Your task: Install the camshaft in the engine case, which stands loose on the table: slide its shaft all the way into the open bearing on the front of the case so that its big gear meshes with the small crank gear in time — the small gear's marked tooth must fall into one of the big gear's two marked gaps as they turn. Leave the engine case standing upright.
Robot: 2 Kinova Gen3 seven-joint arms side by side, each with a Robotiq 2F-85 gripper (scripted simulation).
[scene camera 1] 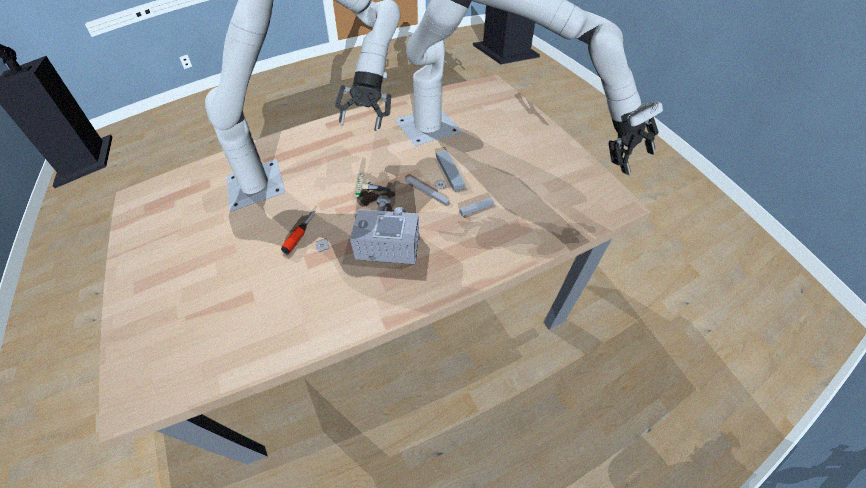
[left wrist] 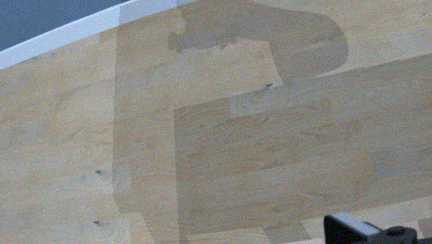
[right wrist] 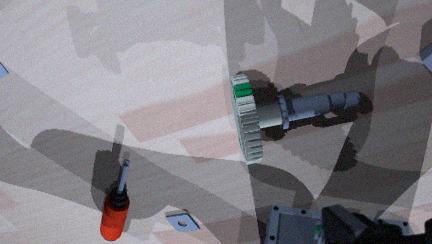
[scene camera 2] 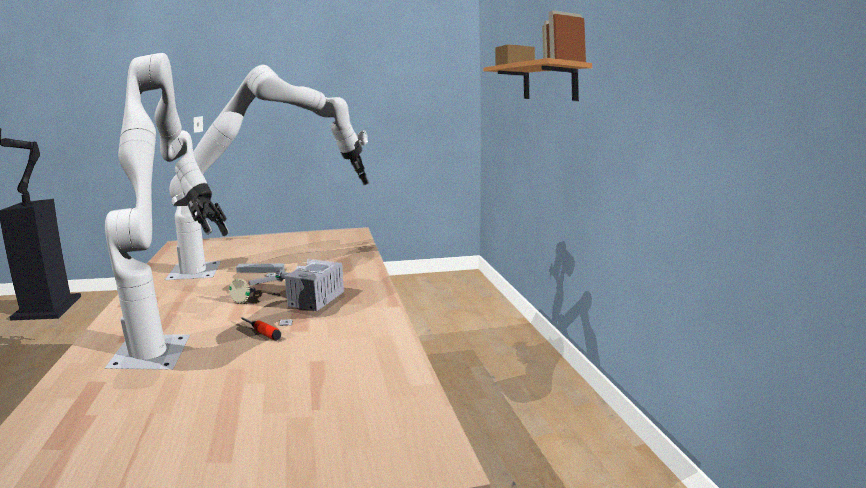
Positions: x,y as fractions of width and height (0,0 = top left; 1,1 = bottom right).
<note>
In view: the right gripper (scene camera 1: 0.41,0.26), an engine case (scene camera 1: 0.44,0.48) and a camshaft (right wrist: 0.65,0.46).
The engine case also shows in scene camera 2 (scene camera 2: 0.36,0.59). The left wrist view misses the engine case: it is out of frame. The left wrist view misses the camshaft: it is out of frame.
</note>
